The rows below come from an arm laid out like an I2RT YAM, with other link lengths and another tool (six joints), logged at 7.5 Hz.
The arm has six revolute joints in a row. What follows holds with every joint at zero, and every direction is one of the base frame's.
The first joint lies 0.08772 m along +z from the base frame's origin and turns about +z.
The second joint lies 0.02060 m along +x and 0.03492 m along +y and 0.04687 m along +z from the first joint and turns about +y.
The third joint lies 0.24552 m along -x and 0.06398 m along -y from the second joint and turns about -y.
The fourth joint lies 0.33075 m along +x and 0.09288 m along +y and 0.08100 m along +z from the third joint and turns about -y.
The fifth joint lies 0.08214 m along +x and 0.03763 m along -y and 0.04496 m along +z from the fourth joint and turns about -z.
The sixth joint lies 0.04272 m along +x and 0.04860 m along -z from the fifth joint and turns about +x.
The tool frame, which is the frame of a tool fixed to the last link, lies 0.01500 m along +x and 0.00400 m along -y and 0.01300 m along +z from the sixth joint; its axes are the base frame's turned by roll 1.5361, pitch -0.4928 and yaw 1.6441 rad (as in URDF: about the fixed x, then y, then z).
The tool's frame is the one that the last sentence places.
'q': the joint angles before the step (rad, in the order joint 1, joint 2, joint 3, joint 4, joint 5, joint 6). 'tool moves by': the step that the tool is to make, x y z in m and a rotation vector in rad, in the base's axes. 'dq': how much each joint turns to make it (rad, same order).
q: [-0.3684, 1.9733, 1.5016, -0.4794, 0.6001, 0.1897]
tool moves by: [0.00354, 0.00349, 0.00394, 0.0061, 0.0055, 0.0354]
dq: [0.0064, -0.0012, 0.0106, -0.0048, -0.0200, -0.0257]
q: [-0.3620, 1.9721, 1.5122, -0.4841, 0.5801, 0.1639]
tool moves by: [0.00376, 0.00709, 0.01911, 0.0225, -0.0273, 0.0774]
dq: [0.0084, -0.0334, 0.0102, -0.0036, -0.0660, -0.0429]
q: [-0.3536, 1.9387, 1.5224, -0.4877, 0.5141, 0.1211]
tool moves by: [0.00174, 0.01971, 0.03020, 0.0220, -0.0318, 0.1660]
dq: [0.0232, -0.0748, -0.0127, 0.0043, -0.1161, -0.0991]
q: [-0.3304, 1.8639, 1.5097, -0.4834, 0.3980, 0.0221]
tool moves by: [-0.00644, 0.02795, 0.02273, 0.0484, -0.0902, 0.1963]
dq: [0.0279, -0.1128, -0.0851, 0.0651, -0.1711, -0.0711]
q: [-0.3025, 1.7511, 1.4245, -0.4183, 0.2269, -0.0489]
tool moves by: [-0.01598, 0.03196, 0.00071, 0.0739, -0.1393, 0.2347]
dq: [0.0244, -0.1383, -0.1830, 0.1628, -0.2328, -0.0478]
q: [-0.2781, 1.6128, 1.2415, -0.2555, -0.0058, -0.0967]
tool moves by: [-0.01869, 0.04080, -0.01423, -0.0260, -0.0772, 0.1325]
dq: [0.0665, -0.1140, -0.1844, 0.1502, -0.0514, -0.0420]
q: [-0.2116, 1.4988, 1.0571, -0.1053, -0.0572, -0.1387]
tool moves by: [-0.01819, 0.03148, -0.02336, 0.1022, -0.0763, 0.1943]
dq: [0.0369, -0.0728, -0.1619, 0.1478, -0.1936, 0.0222]
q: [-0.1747, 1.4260, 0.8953, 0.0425, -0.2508, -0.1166]
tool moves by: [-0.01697, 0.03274, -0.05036, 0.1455, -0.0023, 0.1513]
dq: [0.0521, 0.0108, -0.1551, 0.1744, -0.1551, 0.0859]
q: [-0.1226, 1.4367, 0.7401, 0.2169, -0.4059, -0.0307]
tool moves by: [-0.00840, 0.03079, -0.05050, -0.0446, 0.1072, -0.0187]
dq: [0.0885, 0.0813, -0.0508, 0.0316, 0.1191, 0.0090]
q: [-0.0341, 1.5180, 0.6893, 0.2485, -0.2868, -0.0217]
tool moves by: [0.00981, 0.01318, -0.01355, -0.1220, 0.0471, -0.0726]
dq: [0.0547, 0.0771, 0.0525, -0.0275, 0.1743, -0.0286]
